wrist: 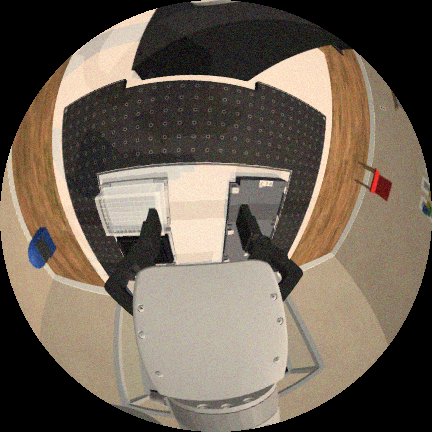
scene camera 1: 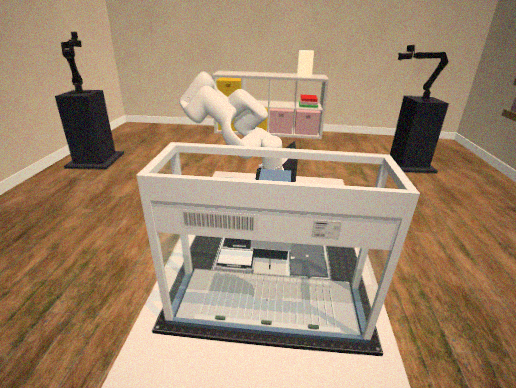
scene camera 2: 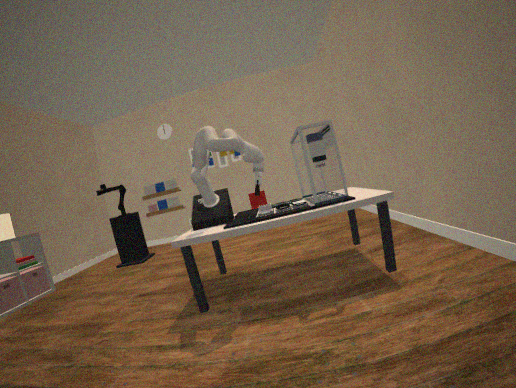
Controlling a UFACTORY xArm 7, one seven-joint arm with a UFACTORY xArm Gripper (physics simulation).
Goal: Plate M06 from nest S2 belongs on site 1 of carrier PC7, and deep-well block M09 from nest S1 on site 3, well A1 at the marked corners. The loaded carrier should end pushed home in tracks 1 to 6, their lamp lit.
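Pixels of known places: gripper, fingertip midpoint: [wrist: 198, 214] [scene camera 2: 257, 194]; arm's base, link origin: [scene camera 2: 211, 201].
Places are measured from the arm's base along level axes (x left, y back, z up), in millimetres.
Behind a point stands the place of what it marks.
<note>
My gripper [wrist: 198, 214] @(x -43, y -337, z -29 mm) [scene camera 2: 257, 189] @(x -43, y -337, z -29 mm) is open and empty above the workplace, with its fingers wide apart. In the wrist view its left finger overlaps a clear-white well block [wrist: 125, 210] @(x -163, y -356, z -105 mm) [scene camera 2: 265, 210] @(x -224, y -361, z -129 mm) at the left. Its right finger overlaps the dark grey carrier [wrist: 267, 205] @(x 121, y -406, z -145 mm) [scene camera 1: 312, 265] @(x 95, y -609, z -145 mm), whose small label is blurred. A light, flat plate [scene camera 1: 236, 257] sits left of centre in scene camera 1. The names M06 and M09 and the well A1 corners cannot be read. The ribbed light track deck [scene camera 1: 270, 300] has dull green blocks on its front edge; no lit lamp can be made out.
A white open frame [scene camera 1: 277, 200] @(x -69, y -889, z 286 mm) [scene camera 2: 296, 155] @(x 217, y -730, z 200 mm) stands over the track deck. A black perforated mat [wrist: 195, 115] @(x -30, y -218, z -156 mm) lies between the robot's black base block [scene camera 2: 212, 212] @(x -84, y -4, z -76 mm) and the labware. Two black pedestals [scene camera 1: 87, 130] [scene camera 1: 420, 130] with small arms stand beyond the table.
</note>
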